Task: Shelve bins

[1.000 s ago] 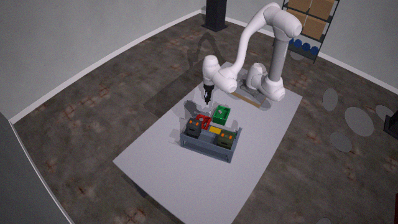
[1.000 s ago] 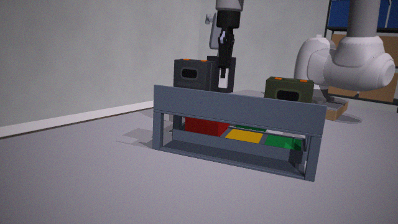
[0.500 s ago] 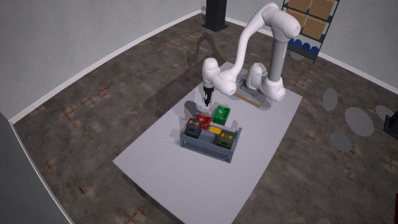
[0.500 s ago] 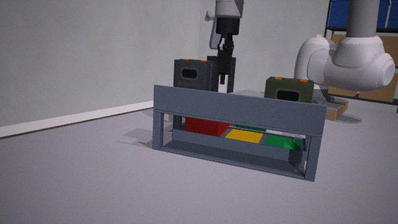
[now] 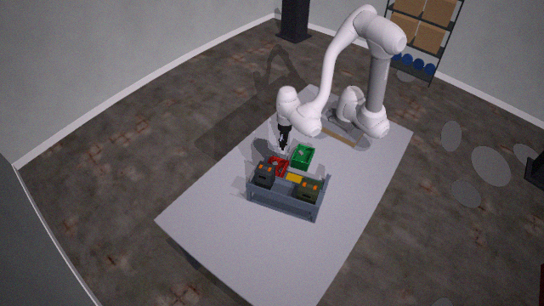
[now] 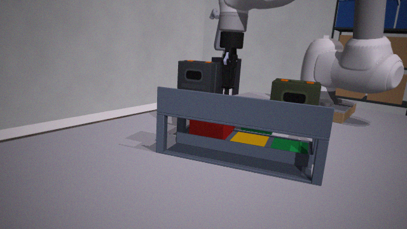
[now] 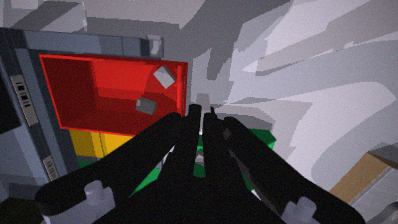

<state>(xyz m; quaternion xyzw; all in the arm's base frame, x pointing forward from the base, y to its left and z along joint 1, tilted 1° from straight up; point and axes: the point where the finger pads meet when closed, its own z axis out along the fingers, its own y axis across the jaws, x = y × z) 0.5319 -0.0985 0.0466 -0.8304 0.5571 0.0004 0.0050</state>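
My gripper is now 110 mm short of the red bin, 40 mm to the right of it and 50 mm above it. Round my hand: olive box (160 mm ahead, 310 mm to the left, 60 mm above); then green bin (90 mm behind, 90 mm to the left, 60 mm below); then dark grey box (250 mm ahead, 100 mm to the left, 70 mm above).
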